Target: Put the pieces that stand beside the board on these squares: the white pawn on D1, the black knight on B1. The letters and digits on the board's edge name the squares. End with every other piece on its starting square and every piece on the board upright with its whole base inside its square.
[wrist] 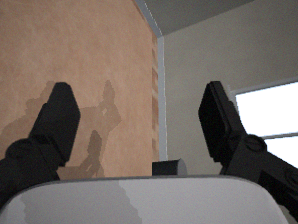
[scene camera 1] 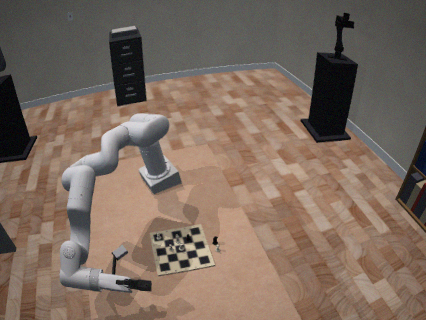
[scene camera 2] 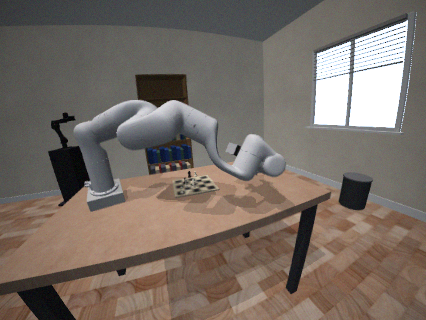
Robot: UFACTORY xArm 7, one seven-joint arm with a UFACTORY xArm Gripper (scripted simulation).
Note:
In view: the gripper (wrist: pixel 140 97) and a chessboard (scene camera 1: pixel 196 255).
The wrist view misses the chessboard: it is out of frame.

